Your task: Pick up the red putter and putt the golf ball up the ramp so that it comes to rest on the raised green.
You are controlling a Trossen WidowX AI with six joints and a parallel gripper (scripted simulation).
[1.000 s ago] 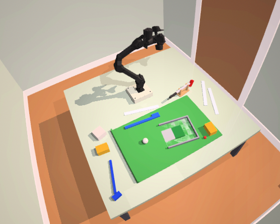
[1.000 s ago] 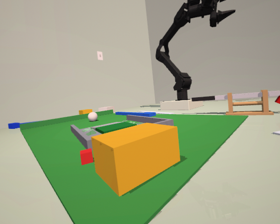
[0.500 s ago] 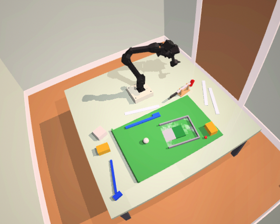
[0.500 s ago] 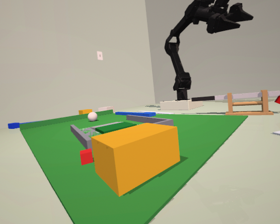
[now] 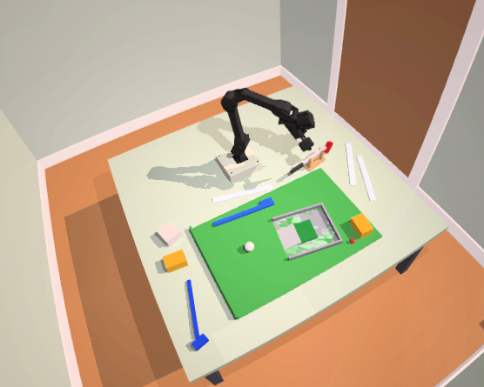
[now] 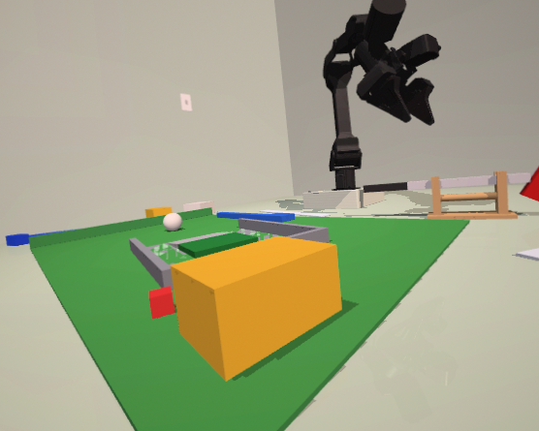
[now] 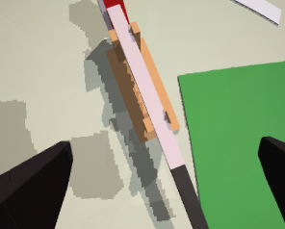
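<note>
Right now my gripper tip is 140 mm above the wooden rack and 60 mm to the right of it. Round my gripper tip: white golf ball (460 mm to the right, 280 mm ahead, 150 mm below); then red cube (470 mm ahead, 160 mm below, 60 mm to the right); then pale block (750 mm to the right, 150 mm below, 40 mm ahead).
</note>
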